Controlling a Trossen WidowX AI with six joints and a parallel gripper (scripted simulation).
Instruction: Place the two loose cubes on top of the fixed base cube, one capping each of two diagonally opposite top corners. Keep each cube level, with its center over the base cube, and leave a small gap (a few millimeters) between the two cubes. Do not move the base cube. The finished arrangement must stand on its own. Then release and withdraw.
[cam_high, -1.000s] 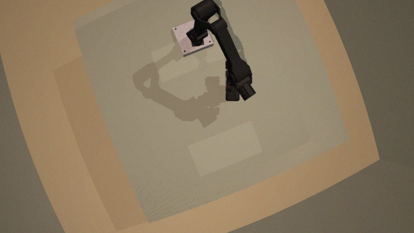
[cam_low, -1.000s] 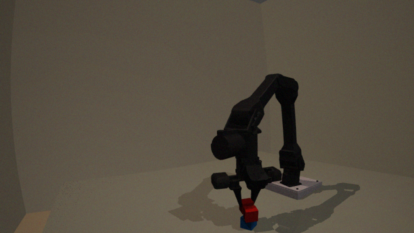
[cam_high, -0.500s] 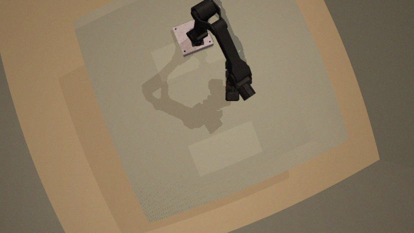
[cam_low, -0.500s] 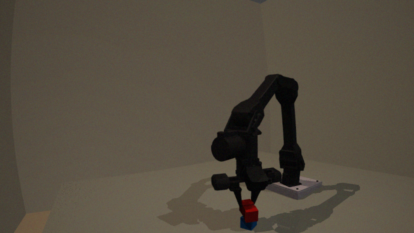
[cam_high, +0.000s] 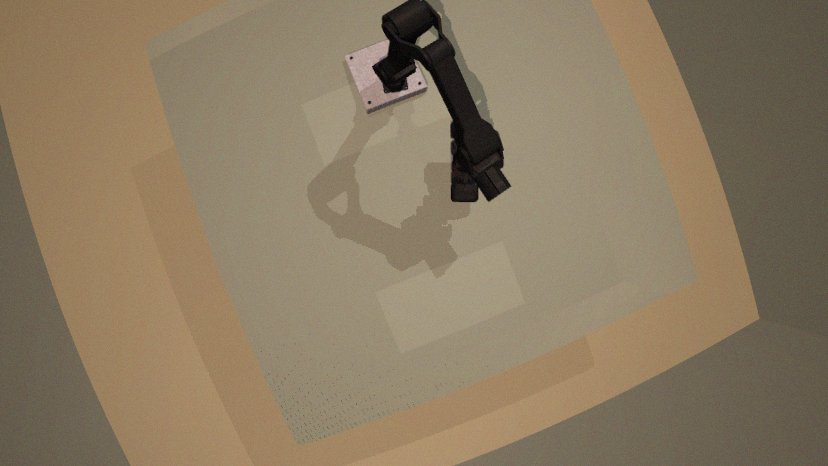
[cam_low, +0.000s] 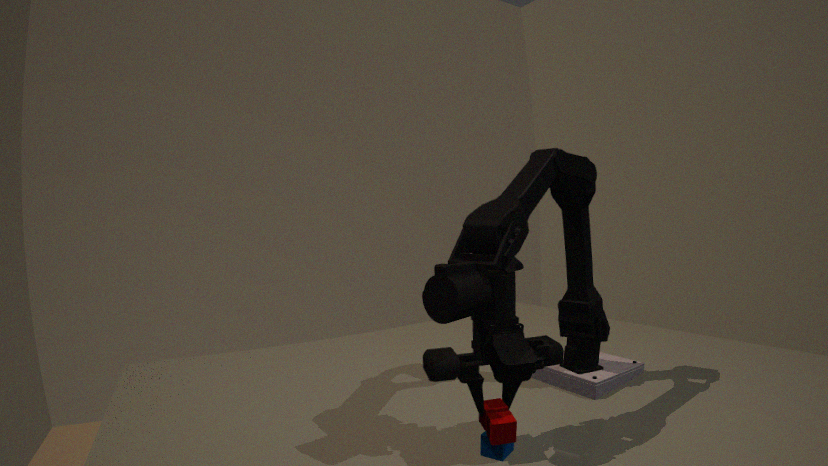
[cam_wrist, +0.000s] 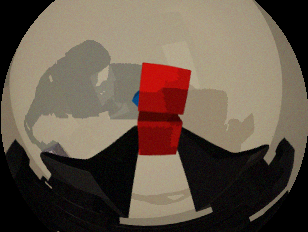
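The red cube is right at my gripper tip. Also, from my gripper tip: blue cube (20 mm to the left, 40 mm below).
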